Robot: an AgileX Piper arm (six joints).
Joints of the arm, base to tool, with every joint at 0 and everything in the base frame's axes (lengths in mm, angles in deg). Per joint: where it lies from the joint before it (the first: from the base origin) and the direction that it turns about. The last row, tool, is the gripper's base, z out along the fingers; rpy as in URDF.
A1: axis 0 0 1 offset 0 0 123
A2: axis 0 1 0 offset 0 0 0
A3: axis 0 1 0 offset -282.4 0 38.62
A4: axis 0.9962 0 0.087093 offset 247.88 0 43.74
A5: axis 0 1 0 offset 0 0 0
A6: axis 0.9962 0 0.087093 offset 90.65 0 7.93
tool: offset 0 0 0 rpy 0 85.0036 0
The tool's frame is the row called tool.
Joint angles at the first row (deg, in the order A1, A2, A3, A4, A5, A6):
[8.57 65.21 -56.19 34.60 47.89 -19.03]
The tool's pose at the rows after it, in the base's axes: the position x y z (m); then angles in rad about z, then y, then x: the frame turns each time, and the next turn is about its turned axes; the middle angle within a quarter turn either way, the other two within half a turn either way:
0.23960 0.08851 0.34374 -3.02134 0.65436 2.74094
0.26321 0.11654 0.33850 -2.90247 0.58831 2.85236
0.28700 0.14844 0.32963 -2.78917 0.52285 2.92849
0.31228 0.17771 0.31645 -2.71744 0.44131 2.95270
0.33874 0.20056 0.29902 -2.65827 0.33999 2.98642
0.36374 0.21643 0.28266 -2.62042 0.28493 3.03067
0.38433 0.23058 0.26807 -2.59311 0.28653 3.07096
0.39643 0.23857 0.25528 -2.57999 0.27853 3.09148
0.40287 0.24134 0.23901 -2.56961 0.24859 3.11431
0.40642 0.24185 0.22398 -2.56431 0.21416 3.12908
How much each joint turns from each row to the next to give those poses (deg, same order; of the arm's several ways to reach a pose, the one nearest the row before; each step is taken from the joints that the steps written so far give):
[5.15 6.34 -6.98 -9.79 1.94 8.14]
[6.04 7.56 -6.71 -8.02 2.12 5.53]
[4.78 8.19 -7.36 -4.52 2.92 2.05]
[2.69 8.77 -8.27 -1.12 4.28 0.22]
[1.43 9.17 -9.38 -1.71 6.17 0.04]
[0.70 7.81 -8.54 -2.49 3.93 0.09]
[0.70 6.02 -6.56 -2.22 0.41 0.00]
[0.32 3.91 -3.85 -1.15 0.36 0.00]
[0.13 2.58 -1.01 -1.33 0.11 0.00]
[0.00 1.84 -0.03 -0.91 0.13 0.00]

